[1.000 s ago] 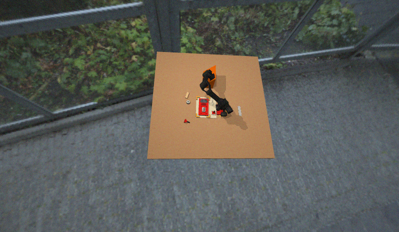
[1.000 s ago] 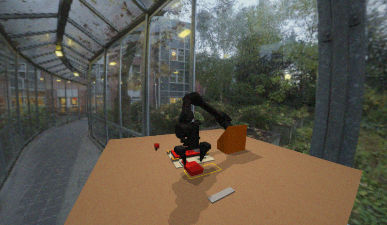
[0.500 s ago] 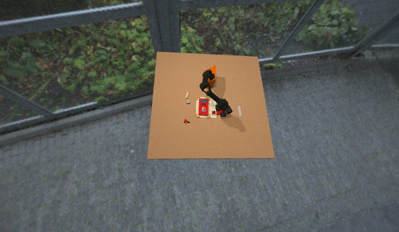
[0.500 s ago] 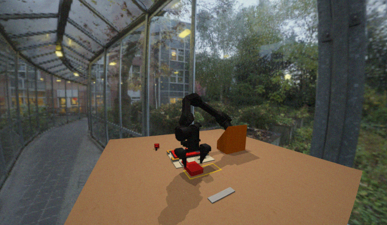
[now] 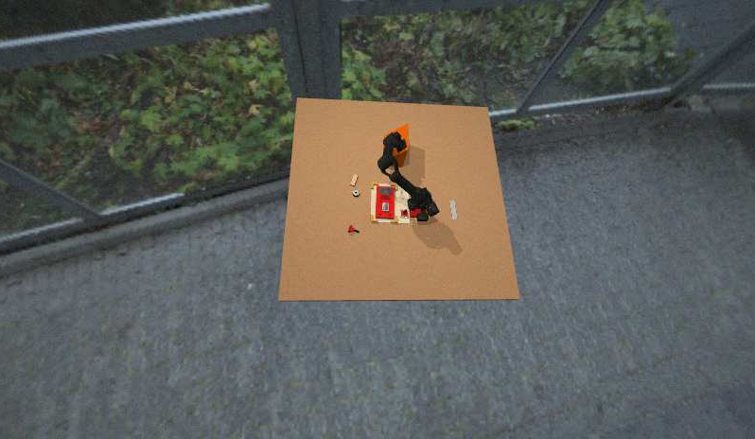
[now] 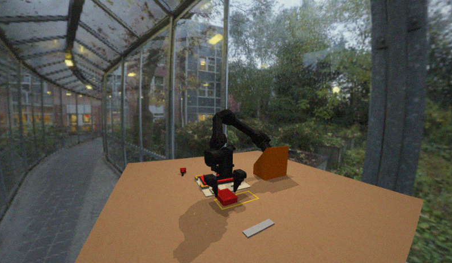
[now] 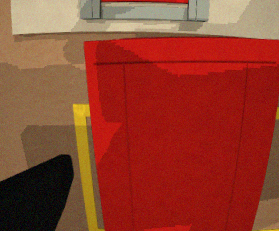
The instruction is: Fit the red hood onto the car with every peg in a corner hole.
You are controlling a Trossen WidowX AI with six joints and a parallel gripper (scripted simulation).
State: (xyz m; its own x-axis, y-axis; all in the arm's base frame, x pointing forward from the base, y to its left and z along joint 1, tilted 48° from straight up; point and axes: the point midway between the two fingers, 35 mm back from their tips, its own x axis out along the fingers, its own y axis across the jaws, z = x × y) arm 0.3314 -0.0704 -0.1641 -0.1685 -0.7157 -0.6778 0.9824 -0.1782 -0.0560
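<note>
The red hood lies 10 mm below my gripper tip. The rest, counted from my gripper tip: grey engine block: 190 mm to the right, 30 mm behind; jig: 170 mm to the right, 60 mm behind, 10 mm below; grey bar: 220 mm to the left, 20 mm below, 10 mm ahead.
</note>
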